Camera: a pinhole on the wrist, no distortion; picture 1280 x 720 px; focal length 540.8 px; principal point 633.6 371.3 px. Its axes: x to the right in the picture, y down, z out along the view. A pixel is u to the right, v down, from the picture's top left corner.
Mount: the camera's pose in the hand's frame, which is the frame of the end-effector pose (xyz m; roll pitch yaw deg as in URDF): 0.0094 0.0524 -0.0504 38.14 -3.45 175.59
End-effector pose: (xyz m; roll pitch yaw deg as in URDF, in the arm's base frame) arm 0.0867 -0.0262 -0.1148 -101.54 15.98 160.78
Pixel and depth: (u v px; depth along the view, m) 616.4 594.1 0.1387
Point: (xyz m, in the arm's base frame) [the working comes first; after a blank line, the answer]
In the camera's frame: -0.0044 0.0571 0.1387

0.0677 -0.0970 -0.2265
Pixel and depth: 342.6 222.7 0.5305
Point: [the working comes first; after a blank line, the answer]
In the camera's frame: -0.2855 -0.1458 0.5305

-0.1479 -0.1137 -0.7028
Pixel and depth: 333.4 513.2 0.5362
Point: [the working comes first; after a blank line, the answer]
In the camera's frame: -0.2976 0.1407 0.5362

-0.2735 -0.3042 -0.5292
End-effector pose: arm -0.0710 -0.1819 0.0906 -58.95 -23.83 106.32
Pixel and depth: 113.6 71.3 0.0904
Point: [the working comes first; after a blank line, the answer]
In the camera's frame: -0.0869 -0.0501 0.0904

-0.1695 -0.0560 0.0158
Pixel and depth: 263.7 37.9 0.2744
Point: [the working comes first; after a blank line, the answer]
In the camera's frame: -0.1877 -0.1692 0.2744

-0.3677 0.0583 -0.0605
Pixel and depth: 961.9 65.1 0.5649
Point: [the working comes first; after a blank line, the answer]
In the camera's frame: 0.3429 -0.3198 0.5649

-0.5672 -0.3886 -0.4466
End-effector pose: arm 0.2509 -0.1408 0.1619 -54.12 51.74 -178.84
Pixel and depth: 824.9 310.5 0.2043
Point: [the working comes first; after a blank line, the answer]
In the camera's frame: 0.0723 -0.0230 0.2043

0.3631 -0.3376 0.1309
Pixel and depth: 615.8 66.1 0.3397
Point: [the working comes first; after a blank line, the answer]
In the camera's frame: -0.0112 -0.1917 0.3397

0.4382 -0.4565 -0.0535
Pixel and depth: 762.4 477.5 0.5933
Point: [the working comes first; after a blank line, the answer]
In the camera's frame: 0.1413 0.1165 0.5933

0.2960 -0.7378 0.2349
